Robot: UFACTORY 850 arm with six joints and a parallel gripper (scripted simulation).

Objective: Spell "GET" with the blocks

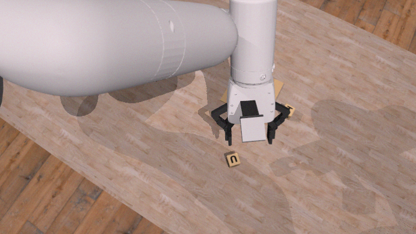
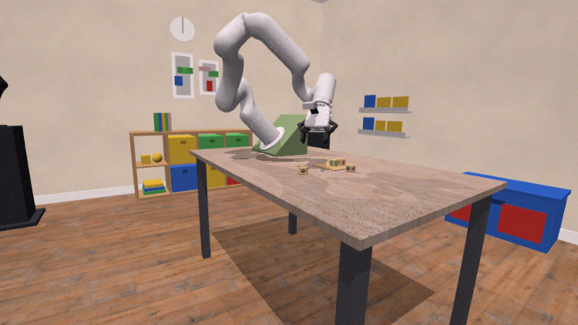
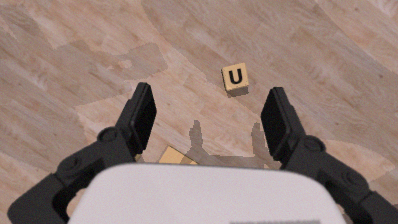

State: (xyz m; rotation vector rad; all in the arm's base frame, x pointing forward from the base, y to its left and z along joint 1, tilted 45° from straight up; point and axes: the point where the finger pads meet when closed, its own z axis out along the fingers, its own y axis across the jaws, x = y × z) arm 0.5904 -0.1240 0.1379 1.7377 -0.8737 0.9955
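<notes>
Now: hand 16 cm to the right of the block, 12 cm above it and 6 cm short of it. The rest, counted from my hand: tan mat: 18 cm to the left, 13 cm below, 6 cm behind.
</notes>
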